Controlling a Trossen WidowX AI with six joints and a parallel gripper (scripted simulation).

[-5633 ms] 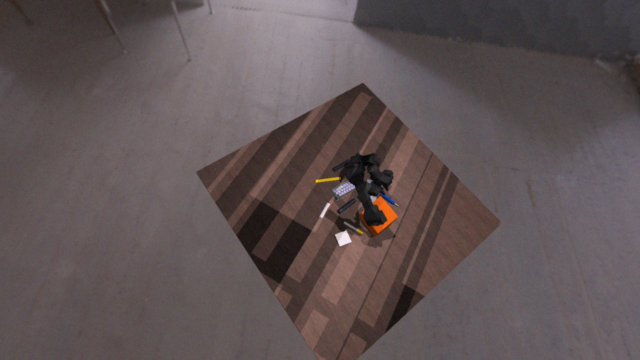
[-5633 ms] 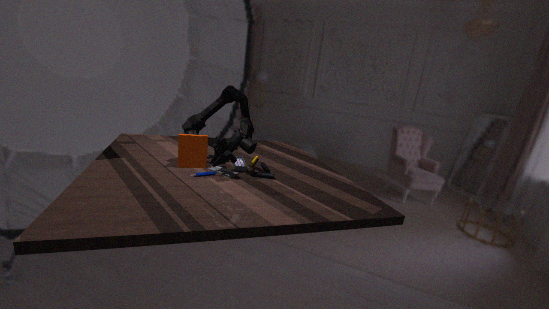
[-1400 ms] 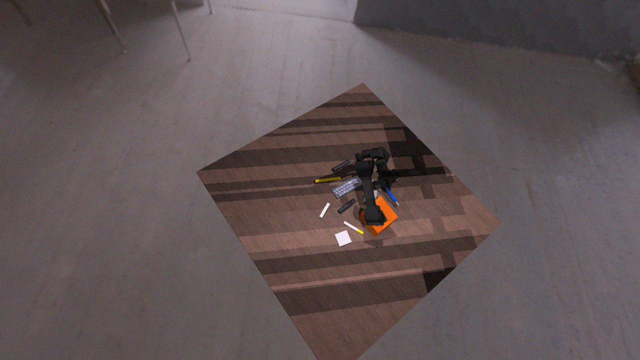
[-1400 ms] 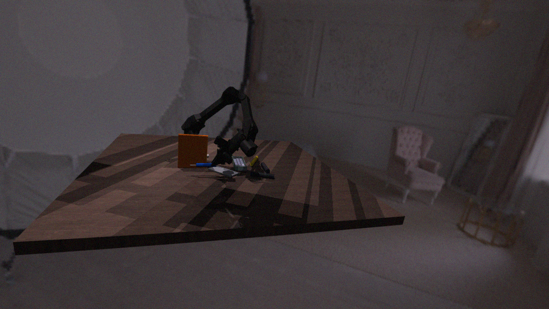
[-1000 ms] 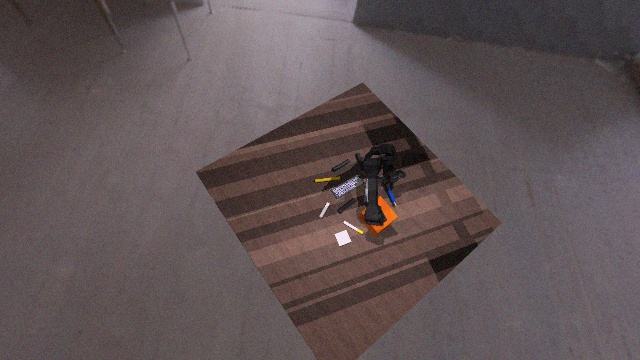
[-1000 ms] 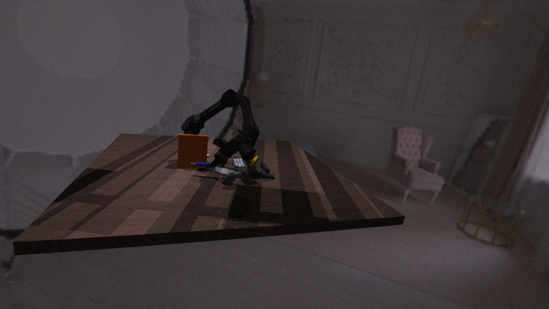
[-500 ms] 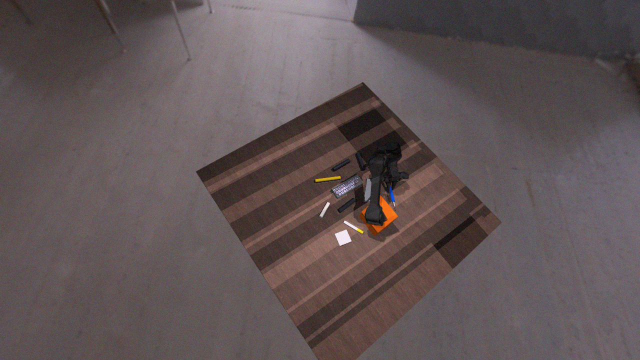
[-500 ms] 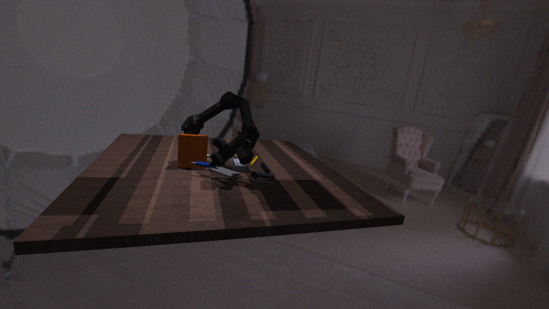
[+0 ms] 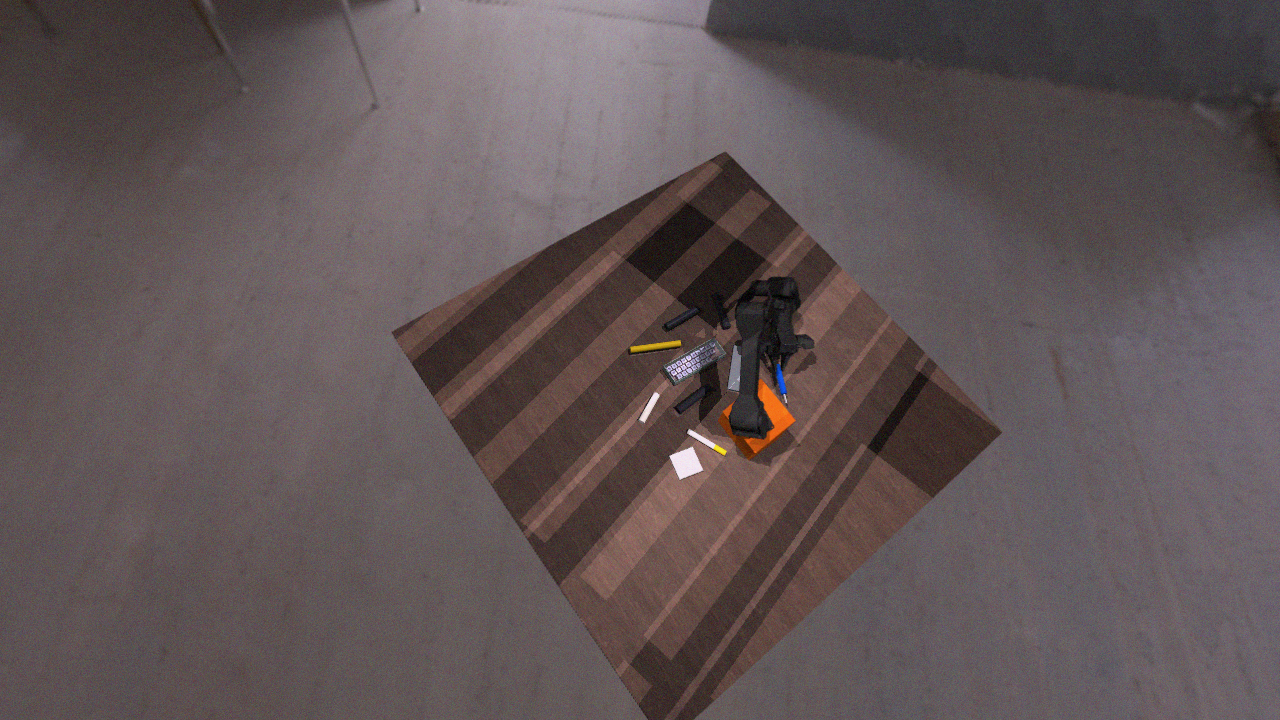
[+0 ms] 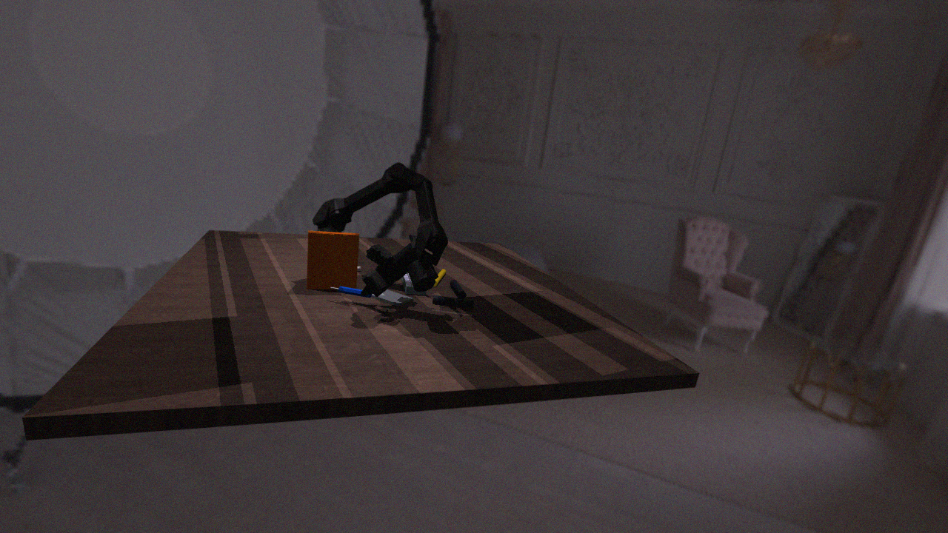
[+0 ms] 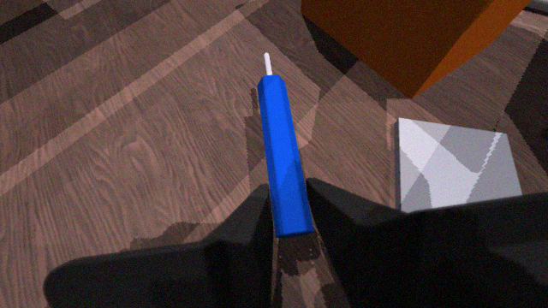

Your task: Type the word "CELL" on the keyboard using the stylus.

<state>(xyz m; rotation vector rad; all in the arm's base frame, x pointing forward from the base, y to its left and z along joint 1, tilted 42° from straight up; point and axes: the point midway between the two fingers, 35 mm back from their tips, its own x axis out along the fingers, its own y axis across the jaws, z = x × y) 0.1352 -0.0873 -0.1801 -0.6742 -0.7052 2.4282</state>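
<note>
My gripper tip is 6 cm short of the grey card, 8 cm to the right of it and 3 cm above it. Round my gripper tip: white notepad 11 cm behind, 37 cm to the left, 3 cm below; then yellow marker 24 cm ahead, 28 cm to the left, 3 cm below; then white-and-yellow pen 10 cm behind, 29 cm to the left, 3 cm below.
</note>
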